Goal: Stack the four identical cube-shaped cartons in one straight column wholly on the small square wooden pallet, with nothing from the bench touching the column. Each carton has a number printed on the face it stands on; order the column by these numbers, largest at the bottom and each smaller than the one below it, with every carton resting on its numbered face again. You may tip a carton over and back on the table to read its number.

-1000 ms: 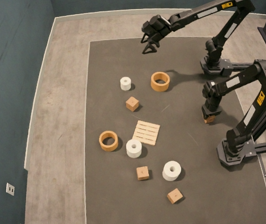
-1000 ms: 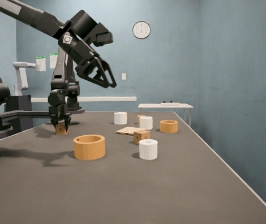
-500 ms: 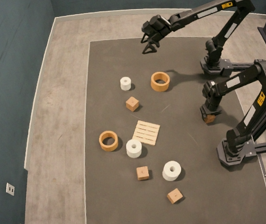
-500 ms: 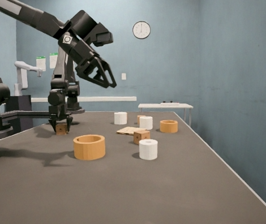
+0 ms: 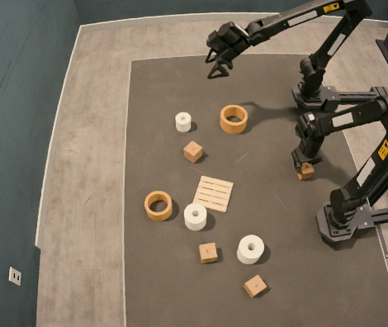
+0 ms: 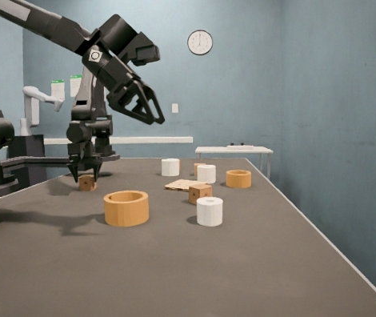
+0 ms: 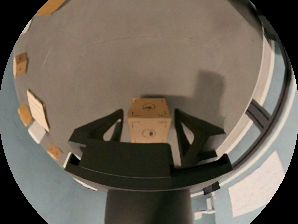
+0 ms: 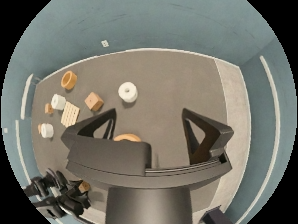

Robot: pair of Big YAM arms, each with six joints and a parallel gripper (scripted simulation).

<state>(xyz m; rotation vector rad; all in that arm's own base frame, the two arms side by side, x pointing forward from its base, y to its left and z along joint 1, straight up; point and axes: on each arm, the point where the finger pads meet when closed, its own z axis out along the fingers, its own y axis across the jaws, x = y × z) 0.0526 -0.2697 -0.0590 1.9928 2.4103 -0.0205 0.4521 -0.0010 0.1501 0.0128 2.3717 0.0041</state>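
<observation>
My left hand is 43 cm short of the carton, 6 cm to the left of it and 1 cm above it. Round my left hand: wooden pallet: 36 cm ahead, 11 cm to the left, 3 cm below.
</observation>
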